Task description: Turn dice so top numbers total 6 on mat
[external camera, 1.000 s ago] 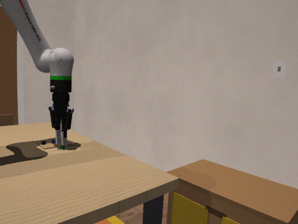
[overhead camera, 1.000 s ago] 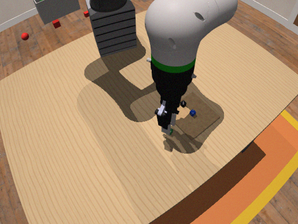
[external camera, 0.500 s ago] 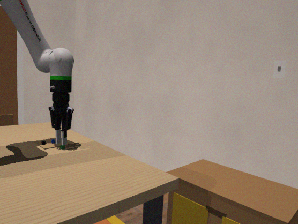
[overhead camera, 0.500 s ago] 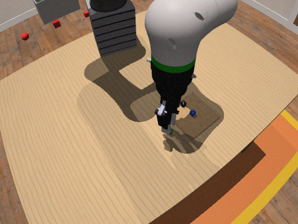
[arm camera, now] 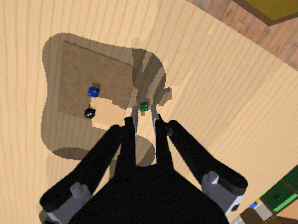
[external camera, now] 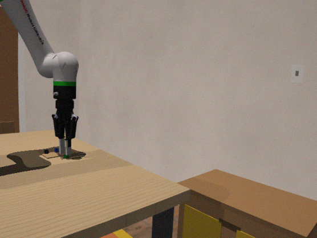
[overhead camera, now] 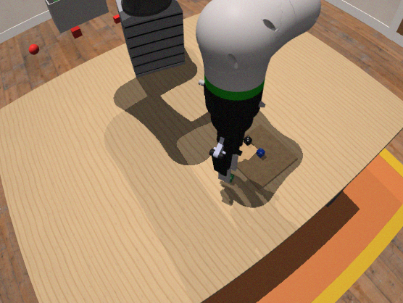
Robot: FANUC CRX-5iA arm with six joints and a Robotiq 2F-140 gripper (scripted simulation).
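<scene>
Now: the green die 5 cm below my hand and 1 cm ahead of it. Round my hand: blue die (11 cm to the left, 4 cm below, 1 cm behind); tan mat (11 cm to the left, 5 cm below, 1 cm behind); black die (10 cm to the left, 5 cm behind, 4 cm below).
</scene>
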